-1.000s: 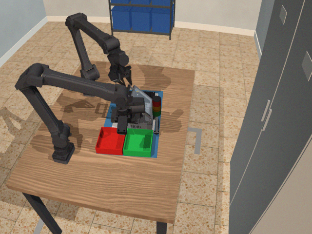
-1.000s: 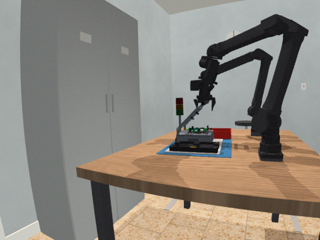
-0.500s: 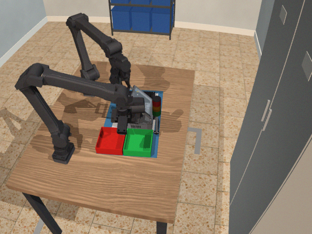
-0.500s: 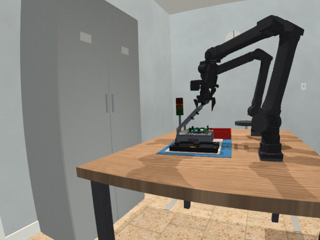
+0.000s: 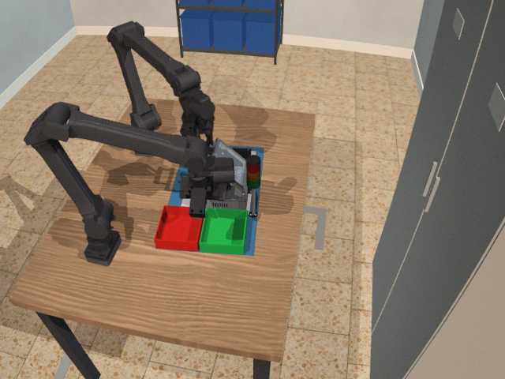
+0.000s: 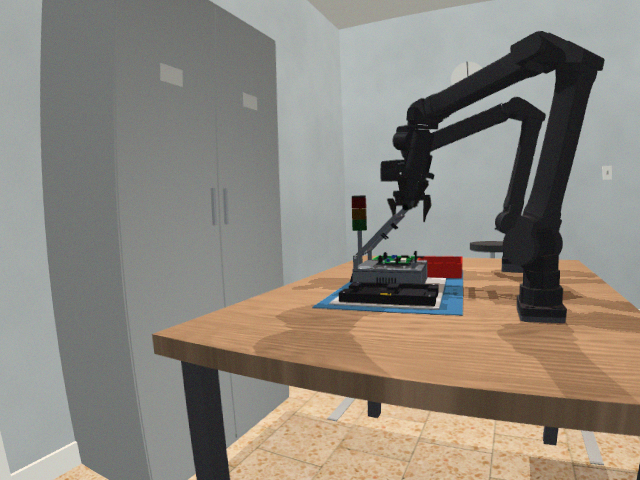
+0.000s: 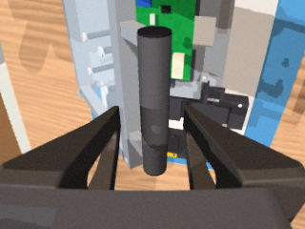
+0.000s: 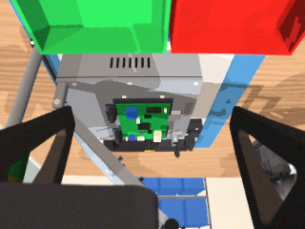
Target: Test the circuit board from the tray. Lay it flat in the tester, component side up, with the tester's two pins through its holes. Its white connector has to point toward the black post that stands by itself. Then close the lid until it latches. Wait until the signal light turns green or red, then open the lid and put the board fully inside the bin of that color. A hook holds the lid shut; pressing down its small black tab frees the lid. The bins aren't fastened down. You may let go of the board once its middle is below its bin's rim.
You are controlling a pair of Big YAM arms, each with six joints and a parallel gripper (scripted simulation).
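Observation:
The black hook lies 140 mm below my left hand, 60 mm to the left of it and 30 mm behind it. Round my left hand: green circuit board: 160 mm below, 30 mm ahead; red bin: 220 mm below, 200 mm to the right, 70 mm behind; clear lid: 70 mm below, 60 mm ahead.

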